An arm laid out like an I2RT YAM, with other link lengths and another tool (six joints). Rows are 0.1 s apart.
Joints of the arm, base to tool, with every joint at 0 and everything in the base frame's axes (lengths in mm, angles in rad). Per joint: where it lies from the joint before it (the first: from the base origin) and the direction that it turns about. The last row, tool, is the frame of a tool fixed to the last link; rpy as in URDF.
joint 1: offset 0.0 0.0 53.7 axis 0 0 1
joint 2: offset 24.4 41.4 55.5 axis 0 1 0
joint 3: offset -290.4 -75.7 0.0 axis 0 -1 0
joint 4: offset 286.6 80.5 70.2 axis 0 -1 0
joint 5: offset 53.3 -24.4 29.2 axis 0 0 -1
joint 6: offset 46.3 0.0 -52.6 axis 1 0 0
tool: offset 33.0 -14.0 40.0 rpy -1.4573 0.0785 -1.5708
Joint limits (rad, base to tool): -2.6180..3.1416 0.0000..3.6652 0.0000..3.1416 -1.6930..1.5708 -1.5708..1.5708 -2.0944..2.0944
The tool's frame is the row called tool.
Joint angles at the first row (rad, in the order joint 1, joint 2, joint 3, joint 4, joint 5, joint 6):
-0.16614, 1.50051, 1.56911, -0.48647, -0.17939, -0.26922
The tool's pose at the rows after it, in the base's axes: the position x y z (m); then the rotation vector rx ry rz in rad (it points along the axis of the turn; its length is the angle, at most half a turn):
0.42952 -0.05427 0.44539 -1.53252 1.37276 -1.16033
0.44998 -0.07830 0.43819 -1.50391 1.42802 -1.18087
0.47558 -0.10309 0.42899 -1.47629 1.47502 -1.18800
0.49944 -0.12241 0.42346 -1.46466 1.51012 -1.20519
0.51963 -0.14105 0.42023 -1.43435 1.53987 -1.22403
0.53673 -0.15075 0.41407 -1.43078 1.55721 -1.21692
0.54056 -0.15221 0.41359 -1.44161 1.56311 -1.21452
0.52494 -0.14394 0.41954 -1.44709 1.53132 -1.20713
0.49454 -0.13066 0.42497 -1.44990 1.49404 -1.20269
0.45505 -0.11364 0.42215 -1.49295 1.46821 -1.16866
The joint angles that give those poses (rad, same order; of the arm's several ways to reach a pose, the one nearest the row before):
-0.19522, 1.55590, 1.59842, -0.46155, -0.13117, -0.28684
-0.23579, 1.63338, 1.65580, -0.44829, -0.12316, -0.27585
-0.27214, 1.73398, 1.73975, -0.44020, -0.12464, -0.26236
-0.29381, 1.83374, 1.84497, -0.45289, -0.11187, -0.26116
-0.31342, 1.92443, 1.95004, -0.46141, -0.10090, -0.24747
-0.32010, 2.00092, 2.03947, -0.48474, -0.10085, -0.24187
-0.32050, 2.02164, 2.07180, -0.50598, -0.09817, -0.24801
-0.31908, 1.95056, 1.98678, -0.48045, -0.12150, -0.25536
-0.31753, 1.82113, 1.82762, -0.43389, -0.14650, -0.26273
-0.31752, 1.66943, 1.64856, -0.42930, -0.18092, -0.28978

